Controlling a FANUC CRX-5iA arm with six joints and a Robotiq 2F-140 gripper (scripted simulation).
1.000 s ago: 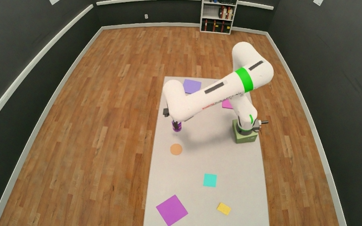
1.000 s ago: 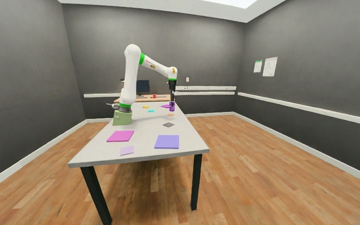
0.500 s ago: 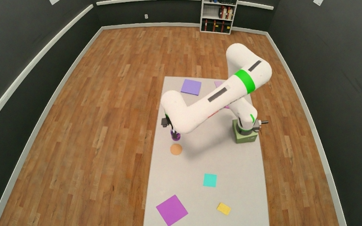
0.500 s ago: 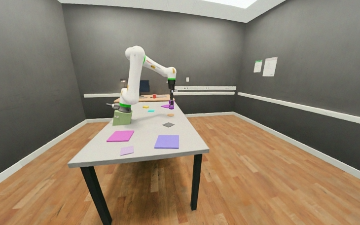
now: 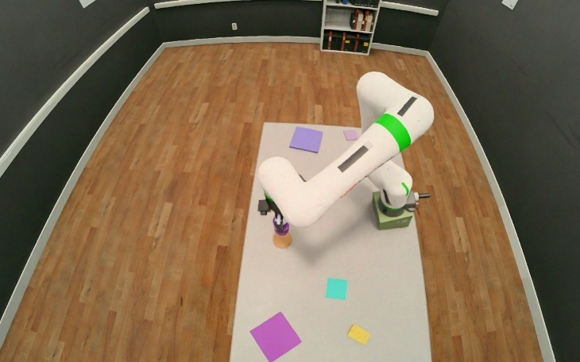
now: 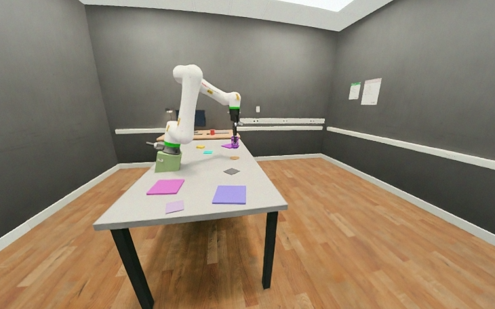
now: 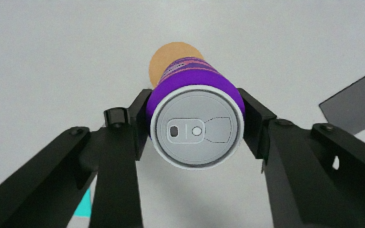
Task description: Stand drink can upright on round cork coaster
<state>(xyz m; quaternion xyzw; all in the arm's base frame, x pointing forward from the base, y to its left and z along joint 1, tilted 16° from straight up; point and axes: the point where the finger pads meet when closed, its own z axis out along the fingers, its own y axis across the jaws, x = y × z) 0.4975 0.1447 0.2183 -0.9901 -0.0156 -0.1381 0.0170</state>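
The round cork coaster is 1 cm to the left of my hand and 20 cm below it. From my hand the other things lie so: dark square coaster: 6 cm behind, 31 cm to the right, 20 cm below; then drink can: 3 cm below; then teal square: 27 cm behind, 25 cm to the left, 20 cm below.
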